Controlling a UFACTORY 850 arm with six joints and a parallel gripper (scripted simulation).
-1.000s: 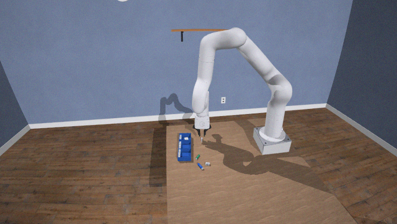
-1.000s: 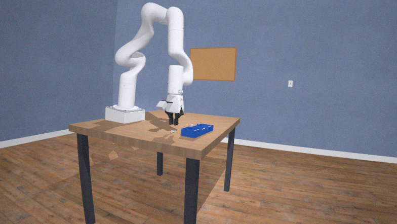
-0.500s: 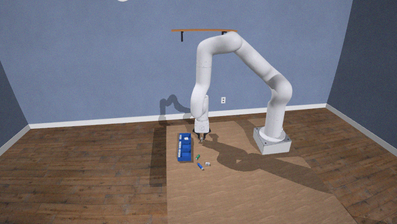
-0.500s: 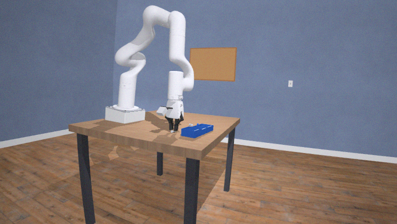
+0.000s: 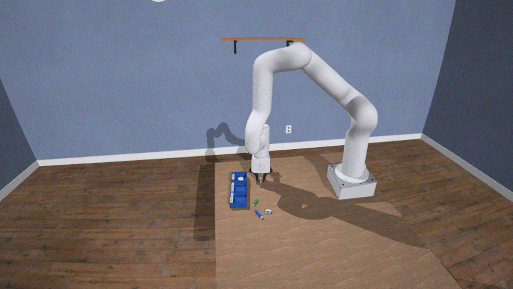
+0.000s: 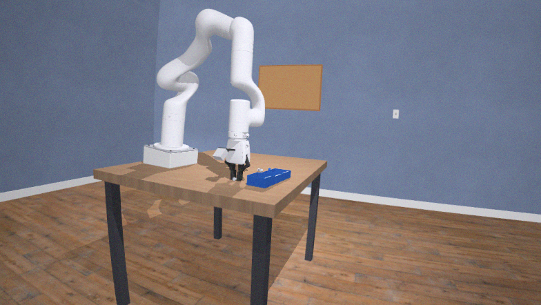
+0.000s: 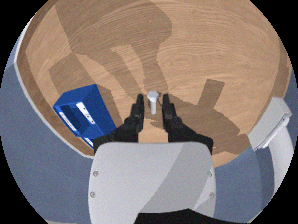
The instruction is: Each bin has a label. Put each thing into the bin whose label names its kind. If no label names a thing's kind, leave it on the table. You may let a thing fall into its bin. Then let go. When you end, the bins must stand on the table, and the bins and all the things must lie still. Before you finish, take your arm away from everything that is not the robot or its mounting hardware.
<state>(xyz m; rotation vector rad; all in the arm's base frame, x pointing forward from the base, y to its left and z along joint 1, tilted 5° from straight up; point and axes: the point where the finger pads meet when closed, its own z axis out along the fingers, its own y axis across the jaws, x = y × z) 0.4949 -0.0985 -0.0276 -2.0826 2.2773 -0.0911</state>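
Now: hand 2 cm above the white bolt and 1 cm to the left of it. From my hand the other things lie so: white domino-like tile: 11 cm ahead, 1 cm below; joined blue bins: 12 cm ahead, 8 cm to the left; green cylinder: 18 cm to the left, 4 cm ahead, 2 cm below.
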